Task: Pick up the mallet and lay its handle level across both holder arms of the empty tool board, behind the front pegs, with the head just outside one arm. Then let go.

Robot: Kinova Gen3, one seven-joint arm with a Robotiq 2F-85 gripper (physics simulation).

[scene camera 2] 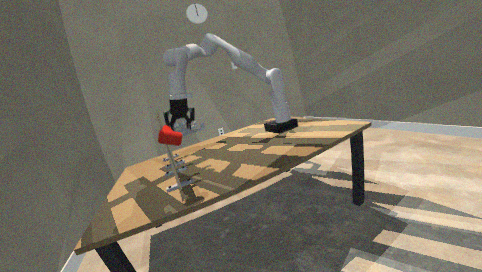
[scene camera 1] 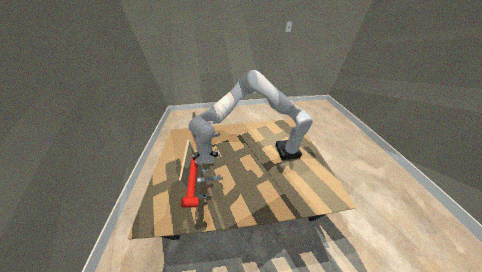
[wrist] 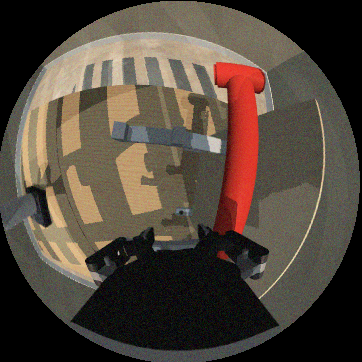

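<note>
The red mallet [scene camera 1: 192, 180] [scene camera 2: 170, 136] [wrist: 243, 130] lies close along the upright tool board [scene camera 1: 185, 161] [wrist: 290, 145]. Its handle crosses the nearer grey holder arm [scene camera 1: 214, 178] [wrist: 155, 136] at the board end, behind the peg at the arm's front; the head is outside that arm. The handle looks about level. A second holder arm shows partly between the fingers in the wrist view [wrist: 176, 245]; the handle's contact there is hidden. My gripper [scene camera 1: 206, 156] [scene camera 2: 180, 126] [wrist: 175, 231] is open. The right finger in the wrist view overlaps the handle's rear end, which is not between the fingertips.
Grey board feet [scene camera 2: 180, 186] [wrist: 183, 212] stand on the wooden table [scene camera 1: 260, 200] [scene camera 2: 300, 145]. Another board [scene camera 1: 194, 116] shows partly behind my arm. My black base [scene camera 1: 288, 150] [scene camera 2: 281, 125] [wrist: 40, 206] stands across the table.
</note>
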